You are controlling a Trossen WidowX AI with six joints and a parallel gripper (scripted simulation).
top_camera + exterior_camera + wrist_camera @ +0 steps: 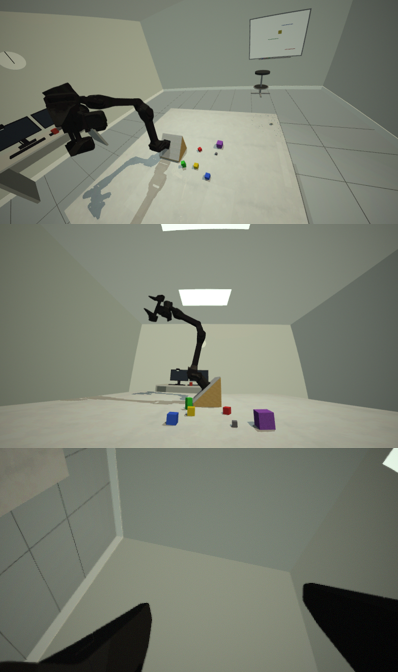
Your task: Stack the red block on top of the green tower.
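Right now the red block is 6 cm ahead of my gripper tip, 44 cm to the left of it and 55 cm below it. From my gripper tip the other things lie so: yellow block (9 cm ahead, 31 cm to the left, 55 cm below); small grey cube (19 cm ahead, 44 cm to the left, 55 cm below); blue block (18 cm ahead, 26 cm to the left, 55 cm below).
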